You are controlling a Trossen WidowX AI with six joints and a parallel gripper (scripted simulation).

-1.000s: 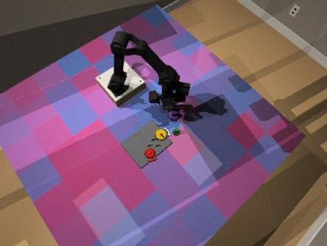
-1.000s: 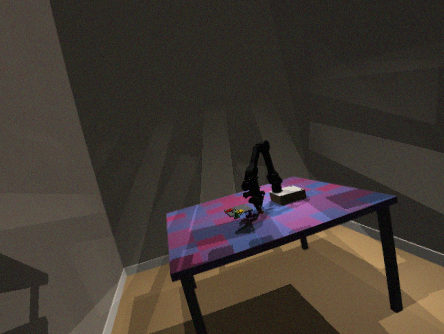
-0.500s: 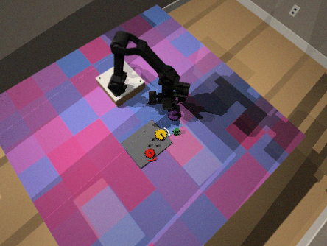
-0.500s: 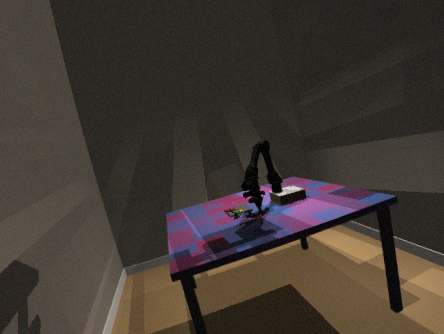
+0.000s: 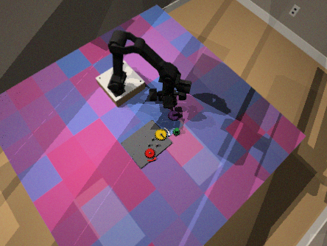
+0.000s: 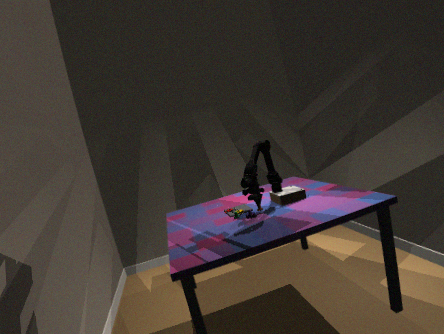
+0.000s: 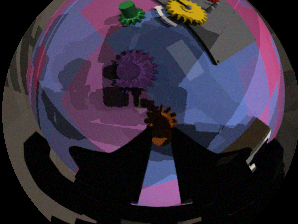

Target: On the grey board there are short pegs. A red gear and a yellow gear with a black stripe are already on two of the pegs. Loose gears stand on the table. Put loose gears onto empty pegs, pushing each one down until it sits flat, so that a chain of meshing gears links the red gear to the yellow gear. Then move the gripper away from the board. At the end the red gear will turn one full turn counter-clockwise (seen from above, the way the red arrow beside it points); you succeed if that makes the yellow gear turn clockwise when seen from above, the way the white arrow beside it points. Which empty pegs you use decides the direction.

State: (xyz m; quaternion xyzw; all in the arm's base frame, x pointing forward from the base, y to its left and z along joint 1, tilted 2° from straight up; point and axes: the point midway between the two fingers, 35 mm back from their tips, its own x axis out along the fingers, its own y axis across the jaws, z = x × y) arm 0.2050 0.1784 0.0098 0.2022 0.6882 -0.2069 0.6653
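The grey board lies 11 cm ahead of my gripper tip, 21 cm to the right of it and 4 cm below it. Round my gripper tip: purple gear 7 cm ahead, 3 cm below; green gear 16 cm ahead, 5 cm to the right, 3 cm below; orange gear 1 cm below.
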